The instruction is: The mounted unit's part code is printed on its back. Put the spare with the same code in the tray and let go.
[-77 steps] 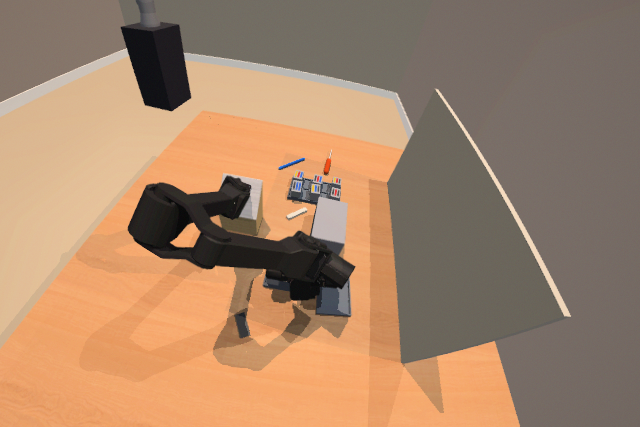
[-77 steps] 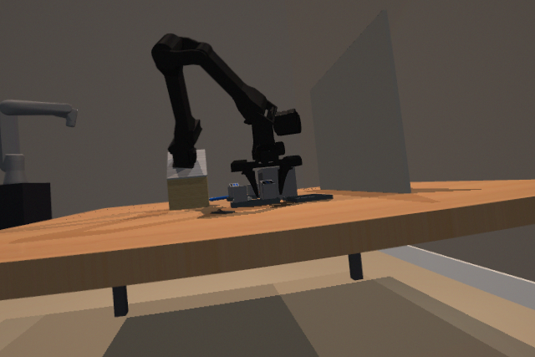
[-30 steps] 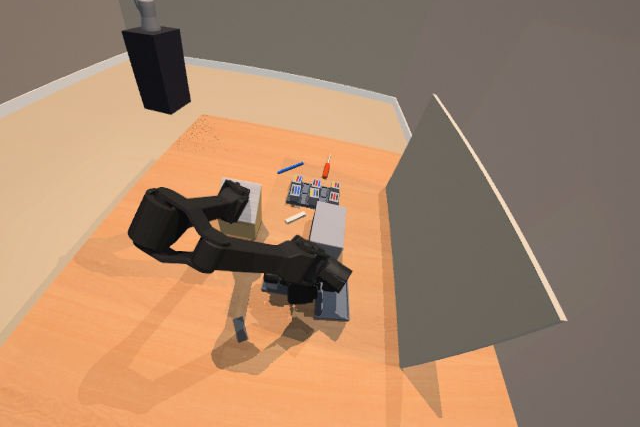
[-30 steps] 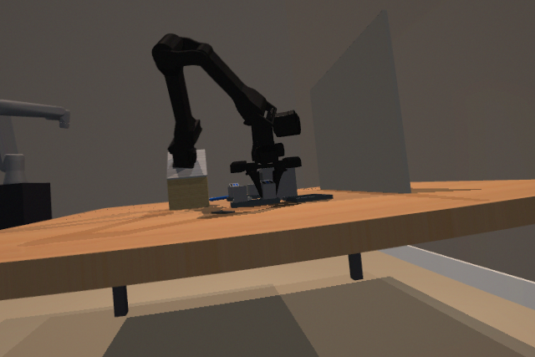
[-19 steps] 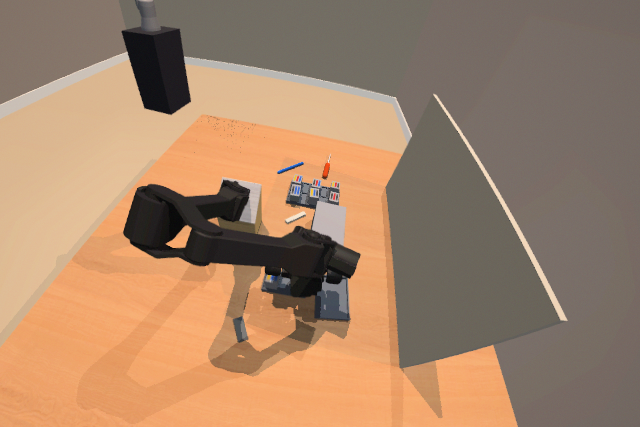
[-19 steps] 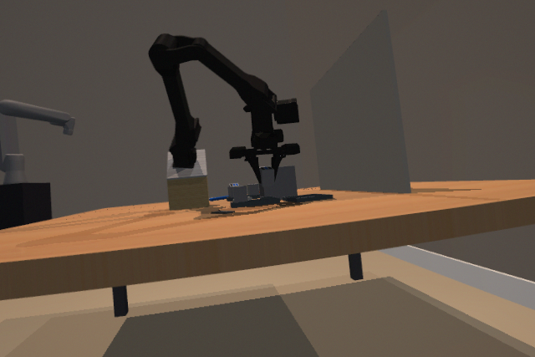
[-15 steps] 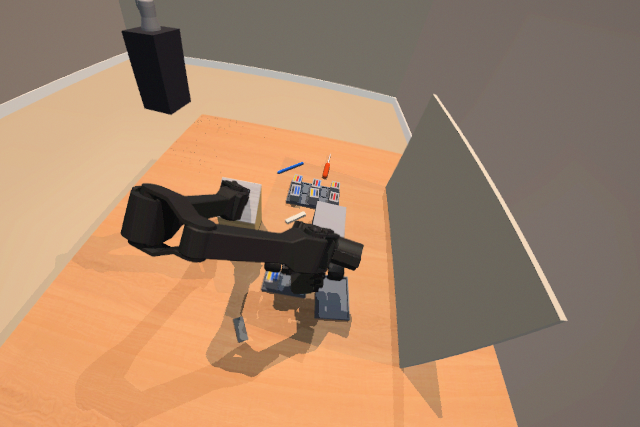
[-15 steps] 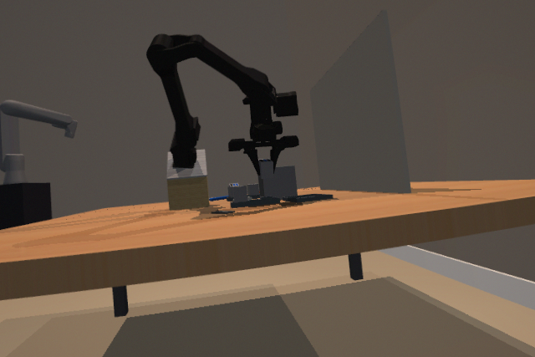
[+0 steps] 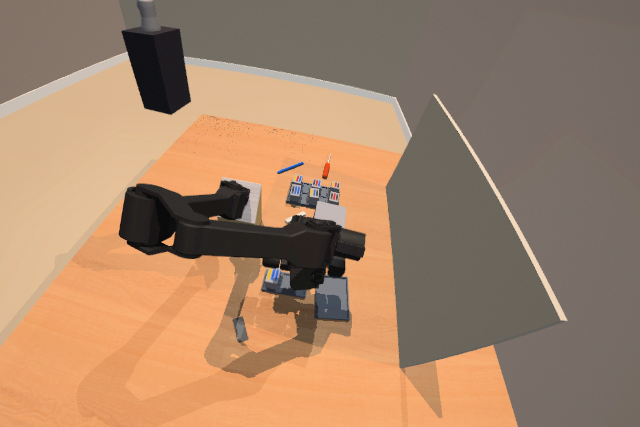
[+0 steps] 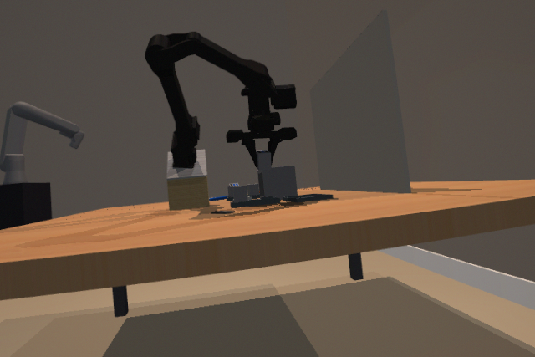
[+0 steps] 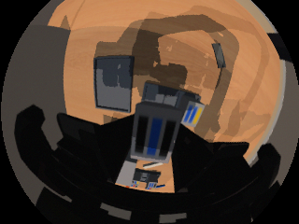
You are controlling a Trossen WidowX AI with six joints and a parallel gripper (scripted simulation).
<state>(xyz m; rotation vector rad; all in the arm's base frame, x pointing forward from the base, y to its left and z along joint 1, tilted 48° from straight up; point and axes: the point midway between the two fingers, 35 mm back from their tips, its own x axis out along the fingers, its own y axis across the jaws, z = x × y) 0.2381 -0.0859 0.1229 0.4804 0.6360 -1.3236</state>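
The grey tray lies 110 mm ahead of my gripper tip and 100 mm below it. Round my gripper tip: flat holder (90 mm below, 30 mm behind); grey mounted unit (190 mm to the left, 50 mm below, 50 mm ahead); grey spare unit (30 mm above).
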